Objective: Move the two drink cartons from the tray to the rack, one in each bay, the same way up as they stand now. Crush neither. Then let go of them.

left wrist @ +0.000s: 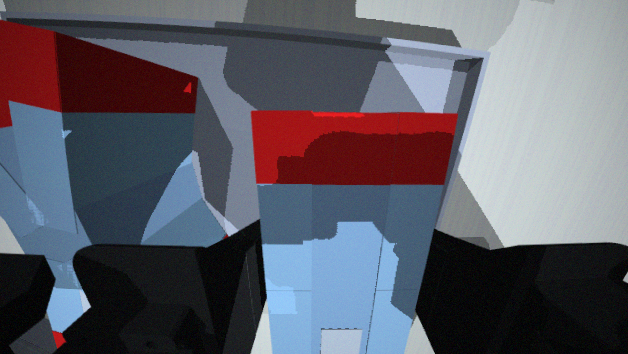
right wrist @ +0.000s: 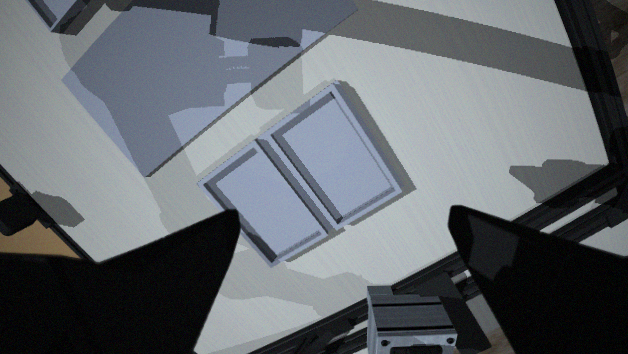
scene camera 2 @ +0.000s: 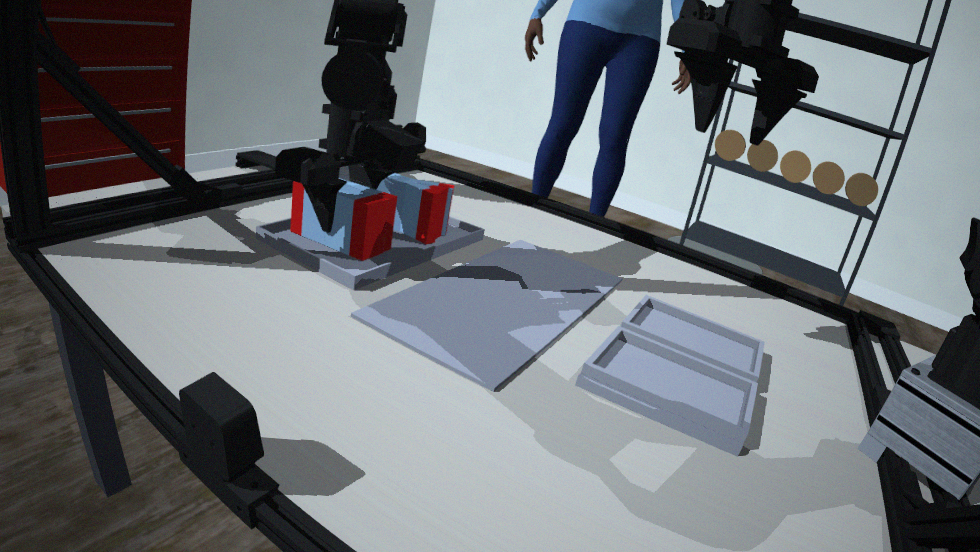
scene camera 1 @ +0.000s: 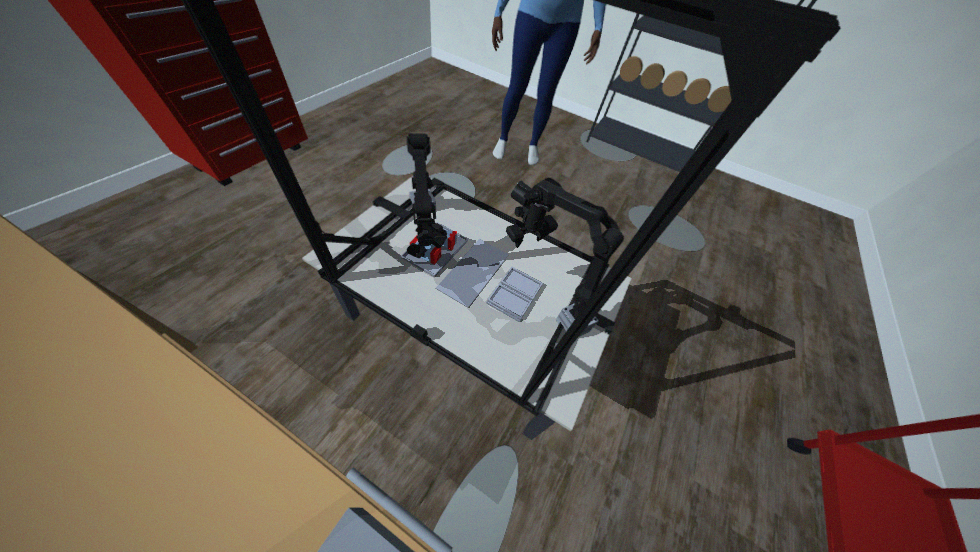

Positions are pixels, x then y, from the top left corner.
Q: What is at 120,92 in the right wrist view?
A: A flat grey mat.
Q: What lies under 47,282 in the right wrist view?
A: The right gripper.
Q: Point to a grey tray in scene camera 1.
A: At 446,255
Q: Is the right gripper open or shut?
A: Open.
